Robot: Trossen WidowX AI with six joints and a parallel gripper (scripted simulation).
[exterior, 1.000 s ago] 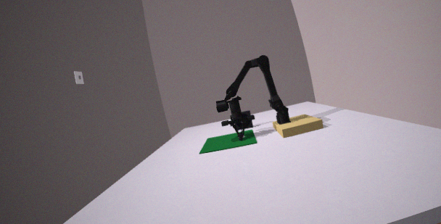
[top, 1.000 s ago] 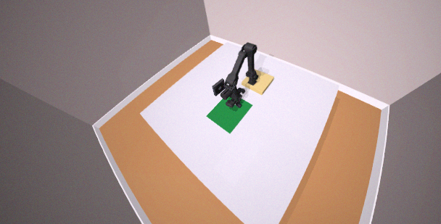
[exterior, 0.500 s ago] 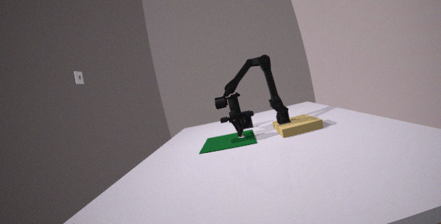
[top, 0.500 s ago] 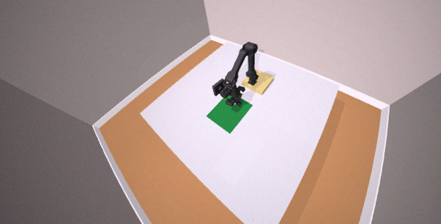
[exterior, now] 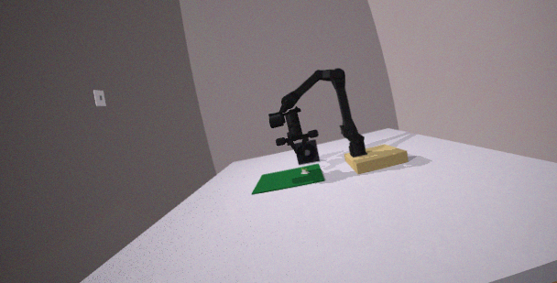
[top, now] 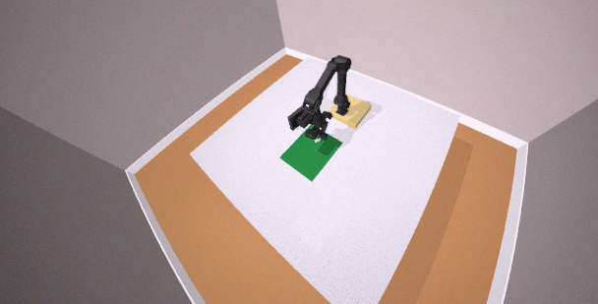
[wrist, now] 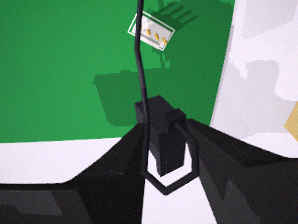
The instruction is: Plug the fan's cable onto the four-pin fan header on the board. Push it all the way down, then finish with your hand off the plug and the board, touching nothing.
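Right now the white four-pin fan header is 4 cm to the right of my gripper tip and 9 cm below it. From my gripper tip the other things lie so: green board: 8 cm ahead, 2 cm to the right, 11 cm below; then black fan: 1 cm behind, 21 cm to the right, 3 cm below; then black fan plug: 1 cm to the left.
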